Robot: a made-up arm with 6 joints. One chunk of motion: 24 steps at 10 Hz.
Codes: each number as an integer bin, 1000 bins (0 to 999) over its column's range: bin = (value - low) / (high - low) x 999, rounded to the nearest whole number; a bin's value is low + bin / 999 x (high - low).
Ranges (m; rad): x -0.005..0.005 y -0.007..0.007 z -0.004..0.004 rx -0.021..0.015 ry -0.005..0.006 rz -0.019..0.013
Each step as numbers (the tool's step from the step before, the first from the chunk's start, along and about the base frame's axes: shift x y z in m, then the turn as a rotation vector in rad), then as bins.
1 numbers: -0.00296 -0.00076 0.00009 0.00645 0.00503 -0.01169
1 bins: 204 445 511 762 911 228
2 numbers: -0.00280 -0.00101 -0.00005 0.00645 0.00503 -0.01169
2 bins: 220 427 493 762 911 228
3 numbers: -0.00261 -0.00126 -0.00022 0.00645 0.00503 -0.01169
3 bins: 239 410 472 762 911 228
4 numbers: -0.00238 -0.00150 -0.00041 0.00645 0.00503 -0.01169
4 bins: 262 392 448 762 911 228
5 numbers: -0.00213 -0.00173 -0.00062 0.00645 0.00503 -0.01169
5 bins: 287 376 422 762 911 228
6 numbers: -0.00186 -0.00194 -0.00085 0.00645 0.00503 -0.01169
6 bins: 314 361 393 762 911 228
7 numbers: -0.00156 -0.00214 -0.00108 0.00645 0.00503 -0.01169
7 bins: 344 347 365 762 911 228
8 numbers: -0.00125 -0.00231 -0.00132 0.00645 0.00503 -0.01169
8 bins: 375 335 335 762 911 228
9 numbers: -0.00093 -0.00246 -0.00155 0.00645 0.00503 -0.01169
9 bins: 407 324 306 762 911 228
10 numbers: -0.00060 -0.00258 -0.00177 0.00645 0.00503 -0.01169
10 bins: 440 315 278 762 911 228
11 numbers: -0.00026 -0.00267 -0.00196 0.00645 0.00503 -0.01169
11 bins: 474 309 255 762 911 228
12 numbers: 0.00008 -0.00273 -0.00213 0.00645 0.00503 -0.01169
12 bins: 507 305 234 762 911 228
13 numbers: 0.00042 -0.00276 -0.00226 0.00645 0.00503 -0.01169
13 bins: 541 303 217 762 911 228
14 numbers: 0.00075 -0.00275 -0.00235 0.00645 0.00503 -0.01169
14 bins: 574 303 206 762 911 228
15 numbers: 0.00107 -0.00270 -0.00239 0.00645 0.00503 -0.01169
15 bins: 606 307 201 762 911 228
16 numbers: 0.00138 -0.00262 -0.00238 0.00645 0.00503 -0.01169
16 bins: 637 313 202 762 911 228
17 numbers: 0.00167 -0.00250 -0.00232 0.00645 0.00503 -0.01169
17 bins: 666 321 210 762 911 228
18 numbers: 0.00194 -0.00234 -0.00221 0.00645 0.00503 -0.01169
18 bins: 693 333 224 762 911 228
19 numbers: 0.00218 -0.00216 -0.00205 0.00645 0.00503 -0.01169
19 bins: 717 345 244 762 911 228
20 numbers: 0.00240 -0.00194 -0.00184 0.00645 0.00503 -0.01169
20 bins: 739 361 270 762 911 228
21 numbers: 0.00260 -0.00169 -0.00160 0.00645 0.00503 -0.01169
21 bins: 759 379 300 762 911 228
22 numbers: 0.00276 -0.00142 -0.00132 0.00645 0.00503 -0.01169
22 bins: 775 398 335 762 911 228
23 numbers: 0.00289 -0.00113 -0.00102 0.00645 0.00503 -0.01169
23 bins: 788 419 372 762 911 228
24 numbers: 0.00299 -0.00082 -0.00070 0.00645 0.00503 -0.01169
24 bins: 798 441 412 762 911 228
